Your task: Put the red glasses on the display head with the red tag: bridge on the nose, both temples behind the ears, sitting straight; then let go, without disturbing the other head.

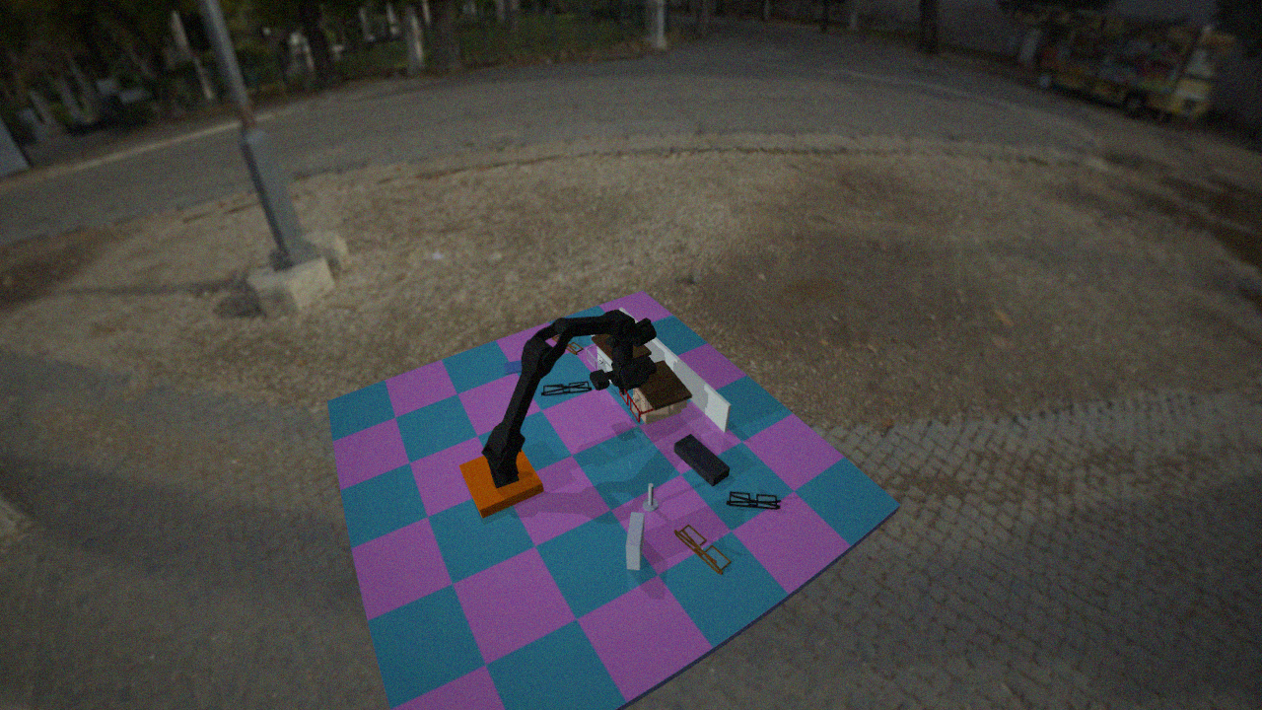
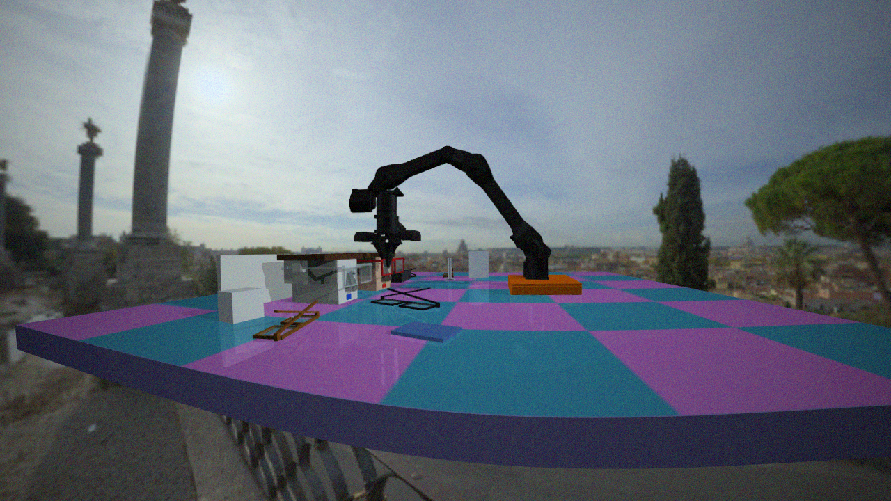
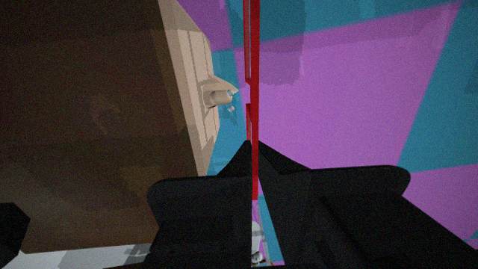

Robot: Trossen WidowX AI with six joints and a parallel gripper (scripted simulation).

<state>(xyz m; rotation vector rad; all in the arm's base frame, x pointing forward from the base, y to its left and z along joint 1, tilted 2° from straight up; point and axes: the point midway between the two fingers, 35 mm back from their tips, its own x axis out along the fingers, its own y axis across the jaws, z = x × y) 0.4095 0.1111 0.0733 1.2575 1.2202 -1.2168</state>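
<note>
The skin-coloured head lies 70 mm ahead of my gripper tip, 40 mm to the right of it and 10 mm below it. From my gripper tip the other things lie so: pale translucent head (50 mm ahead, 180 mm to the left, 10 mm below); black box (90 mm ahead, 290 mm to the right, 50 mm below); white wall (200 mm ahead, 80 mm to the left, 10 mm below).
</note>
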